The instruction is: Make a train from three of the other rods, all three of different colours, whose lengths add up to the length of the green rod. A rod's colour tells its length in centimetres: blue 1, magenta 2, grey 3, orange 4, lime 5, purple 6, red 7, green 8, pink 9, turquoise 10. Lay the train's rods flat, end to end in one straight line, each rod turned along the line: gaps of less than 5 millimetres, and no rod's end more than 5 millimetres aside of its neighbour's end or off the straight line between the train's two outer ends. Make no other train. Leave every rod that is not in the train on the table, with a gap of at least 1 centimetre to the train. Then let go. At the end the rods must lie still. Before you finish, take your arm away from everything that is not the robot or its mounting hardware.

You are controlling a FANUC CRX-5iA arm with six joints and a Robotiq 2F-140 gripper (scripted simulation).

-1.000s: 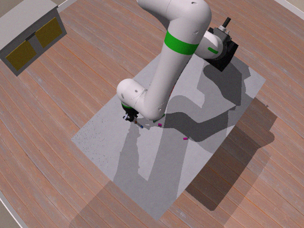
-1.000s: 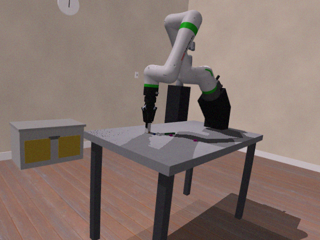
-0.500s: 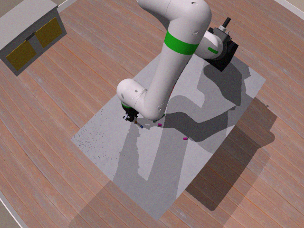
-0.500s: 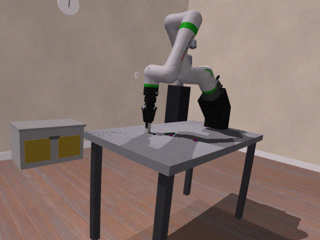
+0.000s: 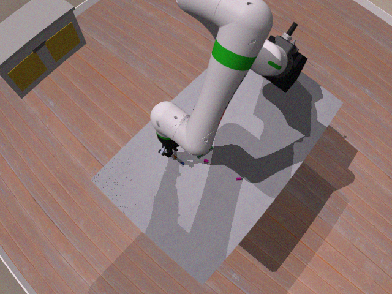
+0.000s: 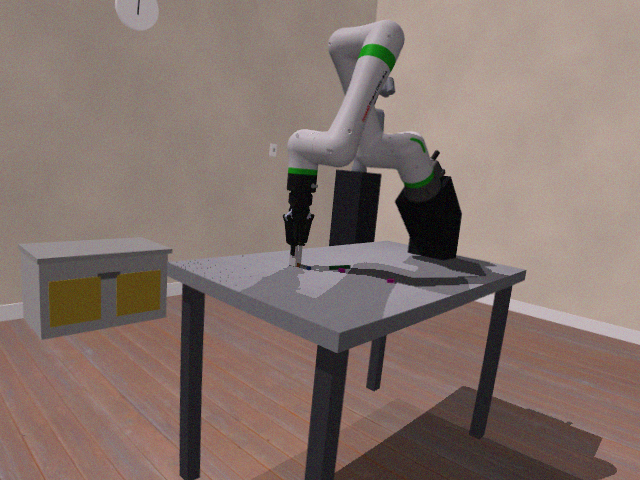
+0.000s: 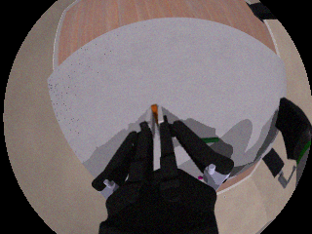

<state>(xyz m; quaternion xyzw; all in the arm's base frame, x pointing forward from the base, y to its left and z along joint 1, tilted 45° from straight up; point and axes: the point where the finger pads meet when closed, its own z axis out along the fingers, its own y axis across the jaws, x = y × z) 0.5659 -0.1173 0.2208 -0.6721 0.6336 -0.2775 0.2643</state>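
Right now the orange rod is 30 mm below my hand. Also, from my hand: small blue rod 60 mm to the left, 30 mm below; then grey rod 40 mm to the left, 30 mm below; then green rod 110 mm behind, 100 mm to the left, 30 mm below.
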